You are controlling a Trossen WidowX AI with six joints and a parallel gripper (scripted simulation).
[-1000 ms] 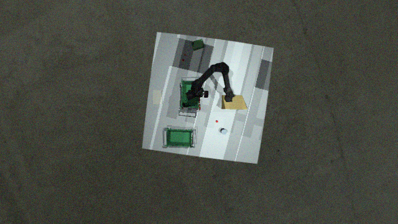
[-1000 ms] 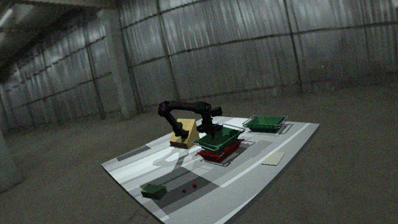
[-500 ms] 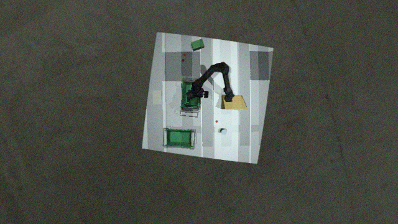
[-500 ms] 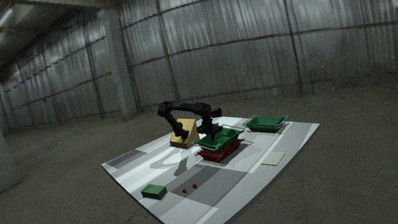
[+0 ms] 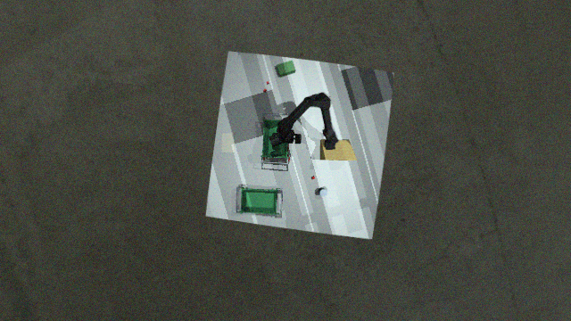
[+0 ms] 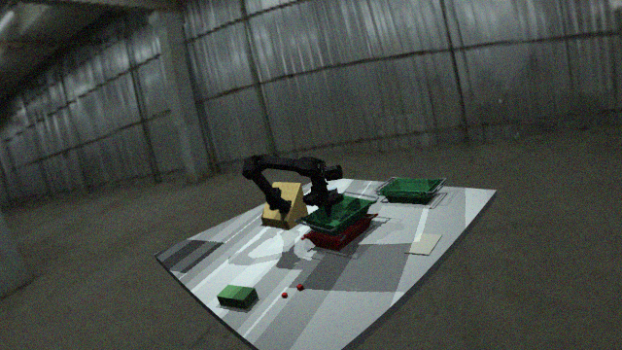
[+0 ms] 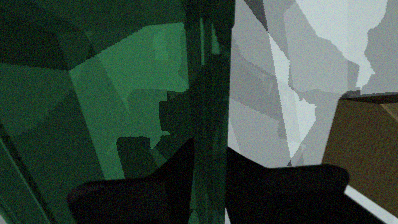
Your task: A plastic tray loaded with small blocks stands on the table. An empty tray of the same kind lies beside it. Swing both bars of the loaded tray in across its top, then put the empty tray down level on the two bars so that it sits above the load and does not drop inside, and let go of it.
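Right now the green tray is 70 mm ahead of my gripper tip, 30 mm above it and 10 mm to the right of it. The rest, counted from my gripper tip: pale flat card: 450 mm ahead, 90 mm below, 10 mm to the right; dark green box: 550 mm to the right, 70 mm below, 20 mm behind; grey cylinder: 390 mm to the left, 250 mm behind, 60 mm below.
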